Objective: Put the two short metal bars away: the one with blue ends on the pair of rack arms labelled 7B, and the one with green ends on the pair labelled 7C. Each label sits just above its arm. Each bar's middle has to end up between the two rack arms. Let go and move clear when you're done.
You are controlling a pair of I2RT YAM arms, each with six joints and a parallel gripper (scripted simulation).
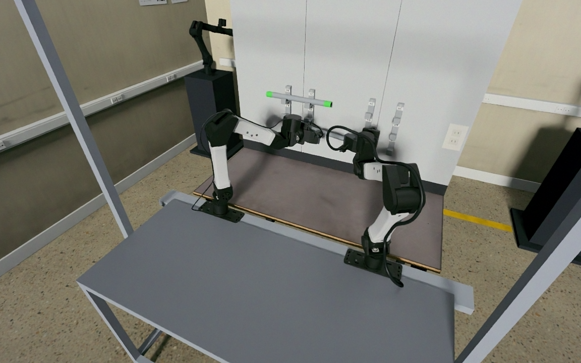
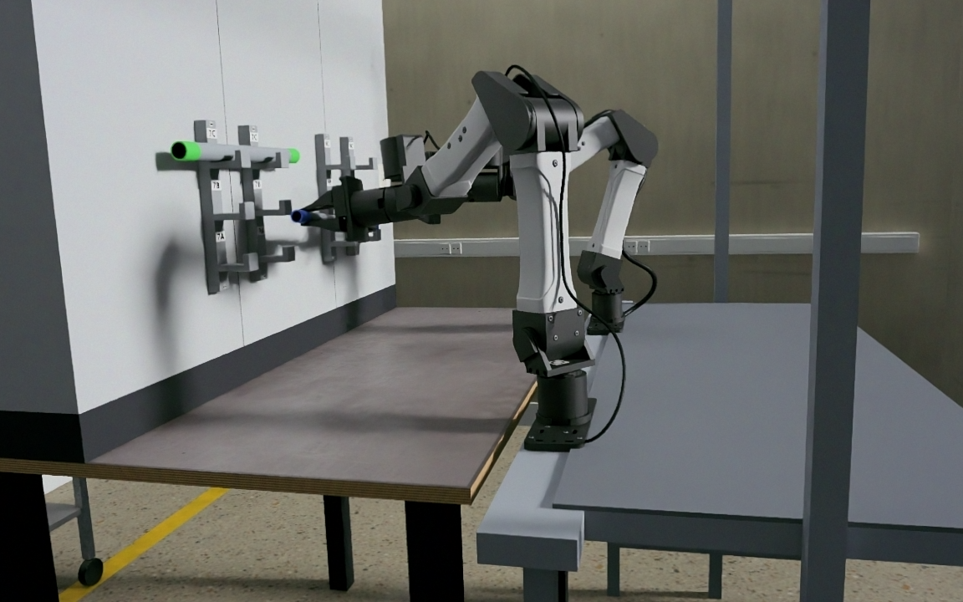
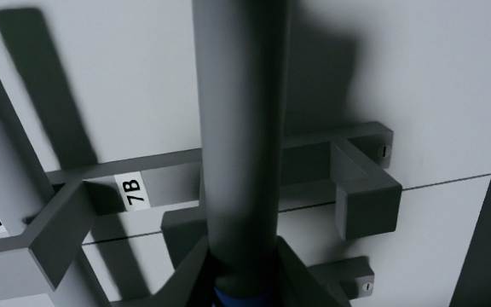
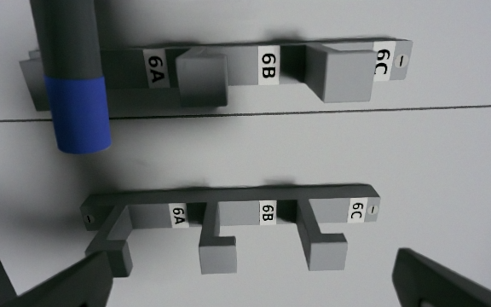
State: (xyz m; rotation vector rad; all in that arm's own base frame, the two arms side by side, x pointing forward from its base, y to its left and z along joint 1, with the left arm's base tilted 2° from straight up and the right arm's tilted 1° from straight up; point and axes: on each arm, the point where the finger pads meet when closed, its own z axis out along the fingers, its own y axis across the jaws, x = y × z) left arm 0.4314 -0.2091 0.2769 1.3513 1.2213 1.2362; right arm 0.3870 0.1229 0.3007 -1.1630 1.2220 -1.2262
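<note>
My left gripper is now 6 cm short of the green-ended bar, 7 cm to the right of it and 10 cm below it. From my left hand the other things lie so: blue-ended bar (13 cm to the right, 1 cm below); white wall panel (21 cm ahead, 12 cm to the right, 19 cm above); wall socket plate (11 cm ahead, 63 cm to the right, 4 cm above).
</note>
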